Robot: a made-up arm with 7 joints.
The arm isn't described. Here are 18 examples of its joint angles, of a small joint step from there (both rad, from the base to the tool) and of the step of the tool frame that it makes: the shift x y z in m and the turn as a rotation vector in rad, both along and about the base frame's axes.
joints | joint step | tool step
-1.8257 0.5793 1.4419 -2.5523 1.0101 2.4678 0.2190 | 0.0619 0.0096 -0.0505 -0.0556 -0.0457 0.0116 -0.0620 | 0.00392 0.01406 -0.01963 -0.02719 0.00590 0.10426
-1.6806 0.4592 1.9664 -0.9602 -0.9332 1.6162 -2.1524 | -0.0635 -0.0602 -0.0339 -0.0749 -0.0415 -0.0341 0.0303 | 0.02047 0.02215 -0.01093 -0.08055 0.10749 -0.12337
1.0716 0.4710 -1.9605 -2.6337 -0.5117 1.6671 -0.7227 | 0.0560 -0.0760 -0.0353 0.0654 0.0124 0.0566 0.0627 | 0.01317 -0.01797 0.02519 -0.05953 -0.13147 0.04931
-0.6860 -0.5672 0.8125 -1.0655 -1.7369 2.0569 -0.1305 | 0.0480 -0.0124 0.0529 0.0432 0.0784 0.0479 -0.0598 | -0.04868 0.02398 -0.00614 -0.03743 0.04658 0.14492
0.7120 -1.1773 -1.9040 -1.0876 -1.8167 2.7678 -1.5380 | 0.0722 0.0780 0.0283 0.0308 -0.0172 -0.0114 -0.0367 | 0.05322 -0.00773 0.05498 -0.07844 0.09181 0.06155
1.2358 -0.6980 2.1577 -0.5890 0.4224 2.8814 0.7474 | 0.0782 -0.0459 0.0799 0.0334 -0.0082 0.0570 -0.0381 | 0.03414 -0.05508 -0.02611 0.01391 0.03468 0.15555
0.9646 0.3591 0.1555 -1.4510 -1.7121 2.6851 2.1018 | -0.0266 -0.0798 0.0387 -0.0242 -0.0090 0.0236 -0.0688 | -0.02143 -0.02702 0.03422 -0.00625 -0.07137 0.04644
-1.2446 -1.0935 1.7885 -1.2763 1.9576 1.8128 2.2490 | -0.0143 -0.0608 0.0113 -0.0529 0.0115 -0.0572 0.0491 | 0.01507 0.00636 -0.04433 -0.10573 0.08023 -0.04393
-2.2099 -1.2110 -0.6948 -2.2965 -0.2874 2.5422 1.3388 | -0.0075 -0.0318 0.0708 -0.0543 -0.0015 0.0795 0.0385 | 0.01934 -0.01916 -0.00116 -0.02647 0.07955 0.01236
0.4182 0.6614 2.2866 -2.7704 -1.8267 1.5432 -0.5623 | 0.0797 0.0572 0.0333 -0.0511 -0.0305 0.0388 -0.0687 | 0.00403 -0.03283 -0.00826 -0.02056 -0.03528 0.19571
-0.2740 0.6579 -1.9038 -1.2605 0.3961 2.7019 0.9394 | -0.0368 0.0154 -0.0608 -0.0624 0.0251 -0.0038 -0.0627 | -0.02497 -0.00041 -0.00088 0.03160 0.02273 -0.11184
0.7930 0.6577 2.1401 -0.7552 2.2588 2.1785 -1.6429 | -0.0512 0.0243 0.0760 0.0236 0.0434 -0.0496 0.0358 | 0.03099 -0.00787 0.00941 0.05678 0.11556 0.05844
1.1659 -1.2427 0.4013 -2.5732 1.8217 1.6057 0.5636 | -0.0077 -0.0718 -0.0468 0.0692 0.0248 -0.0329 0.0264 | -0.01043 -0.03236 0.01573 0.11932 0.01555 0.03873
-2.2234 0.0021 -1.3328 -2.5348 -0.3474 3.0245 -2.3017 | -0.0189 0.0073 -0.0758 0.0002 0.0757 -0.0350 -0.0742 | 0.01050 0.03243 -0.00058 -0.01032 -0.03638 -0.09734
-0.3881 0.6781 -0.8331 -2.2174 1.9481 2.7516 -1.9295 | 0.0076 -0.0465 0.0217 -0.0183 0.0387 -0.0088 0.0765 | -0.00716 0.01036 0.00372 0.02149 -0.10583 -0.07544
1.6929 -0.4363 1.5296 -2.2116 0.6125 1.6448 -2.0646 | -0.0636 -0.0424 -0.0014 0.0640 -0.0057 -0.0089 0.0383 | -0.01691 0.00494 0.01475 0.05749 0.04530 -0.06753
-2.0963 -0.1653 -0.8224 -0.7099 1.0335 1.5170 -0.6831 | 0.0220 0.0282 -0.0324 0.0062 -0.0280 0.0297 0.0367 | -0.01096 -0.01115 -0.00024 0.00608 -0.03712 -0.05818
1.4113 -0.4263 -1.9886 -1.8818 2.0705 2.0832 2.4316 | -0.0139 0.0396 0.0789 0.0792 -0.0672 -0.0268 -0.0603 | 0.01706 0.01843 0.04638 -0.19555 -0.09722 0.04489
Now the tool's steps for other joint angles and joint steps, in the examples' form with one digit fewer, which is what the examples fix.
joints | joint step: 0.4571 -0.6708 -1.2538 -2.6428 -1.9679 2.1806 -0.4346 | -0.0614 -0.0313 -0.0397 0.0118 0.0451 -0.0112 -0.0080
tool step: -0.0230 -0.0198 -0.0032 0.0596 -0.0193 -0.1287
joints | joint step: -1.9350 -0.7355 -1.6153 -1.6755 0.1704 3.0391 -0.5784 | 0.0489 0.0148 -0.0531 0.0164 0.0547 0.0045 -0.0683
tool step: -0.0166 0.0037 -0.0042 0.0224 -0.0236 0.0004
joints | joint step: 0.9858 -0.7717 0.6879 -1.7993 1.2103 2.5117 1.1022 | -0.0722 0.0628 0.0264 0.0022 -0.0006 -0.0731 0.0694
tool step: 0.0118 0.0497 0.0004 -0.1469 0.0578 -0.0177
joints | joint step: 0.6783 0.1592 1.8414 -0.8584 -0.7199 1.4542 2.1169 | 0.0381 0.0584 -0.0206 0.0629 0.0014 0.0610 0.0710
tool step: 0.0421 0.0137 0.0011 0.0408 0.1692 -0.0227
